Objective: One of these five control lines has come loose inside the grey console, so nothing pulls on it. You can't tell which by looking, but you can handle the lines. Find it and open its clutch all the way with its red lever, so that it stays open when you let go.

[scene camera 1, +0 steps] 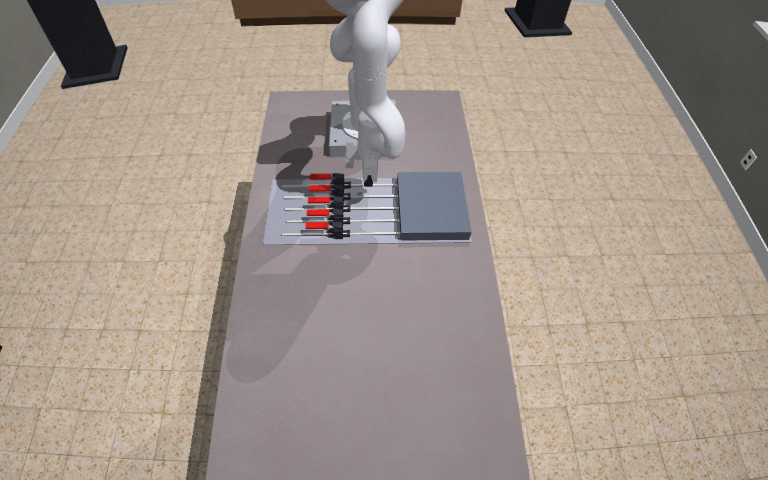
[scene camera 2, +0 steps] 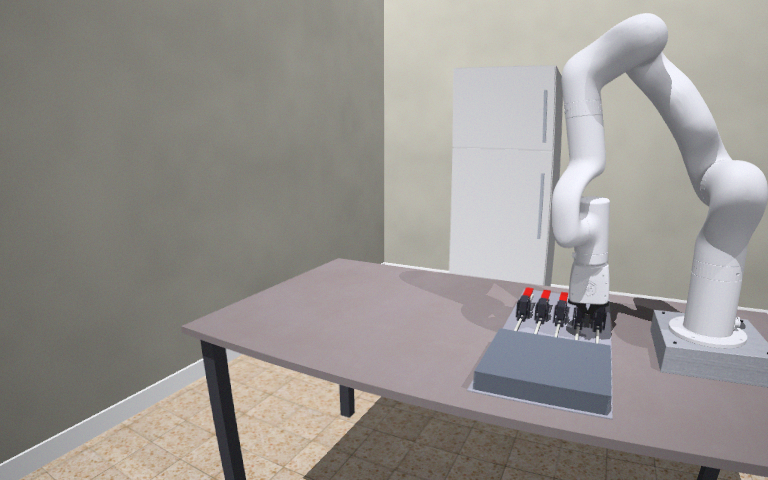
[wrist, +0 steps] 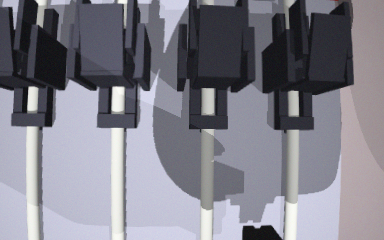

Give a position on a grey console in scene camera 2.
540,386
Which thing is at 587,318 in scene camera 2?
My gripper.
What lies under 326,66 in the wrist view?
A clutch.
